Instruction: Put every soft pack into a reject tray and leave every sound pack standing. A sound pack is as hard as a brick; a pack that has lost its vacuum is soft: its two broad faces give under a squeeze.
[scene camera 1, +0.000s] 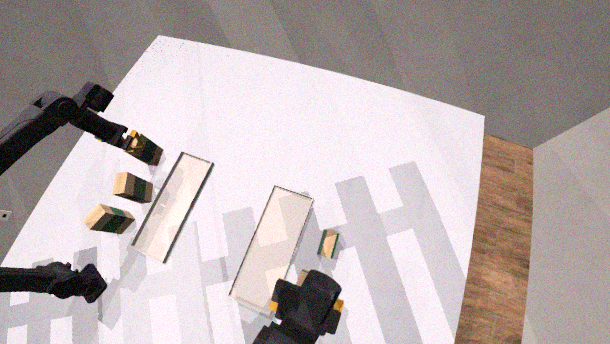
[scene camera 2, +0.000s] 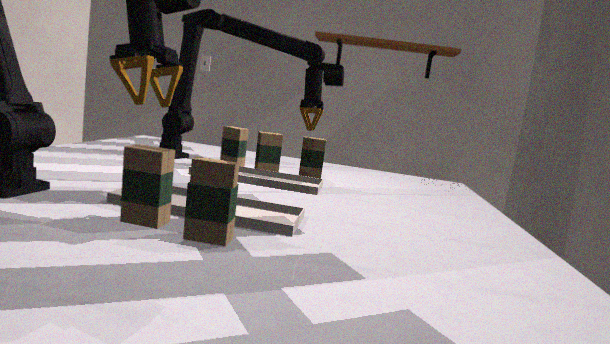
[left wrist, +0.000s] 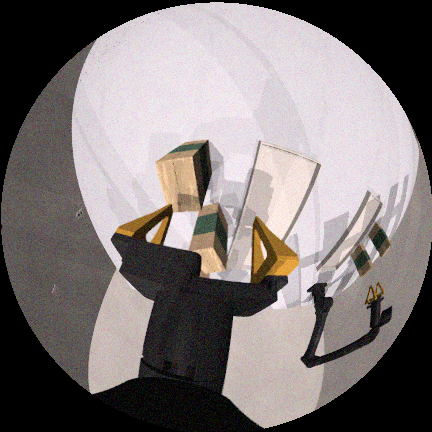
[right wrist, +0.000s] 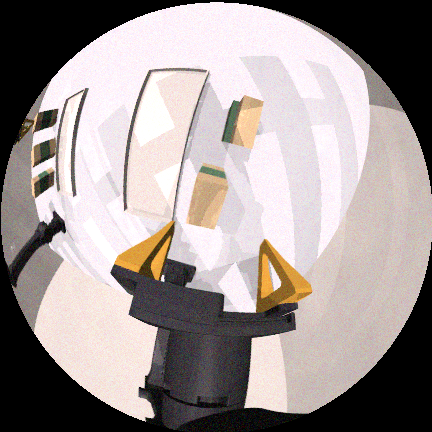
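Five upright tan packs with green bands stand in two groups. My left gripper is open, above the far pack of the left-hand three. The middle pack and near pack stand beside it. My right gripper is open, high by the near right-hand pack, partly hidden in scene camera 1. The other pack stands farther off. Softness cannot be seen.
Two long, shallow, empty trays lie between the groups: the left tray beside the three packs, the right tray beside the two. A black arm part is near the lower left. A wooden shelf hangs on the wall.
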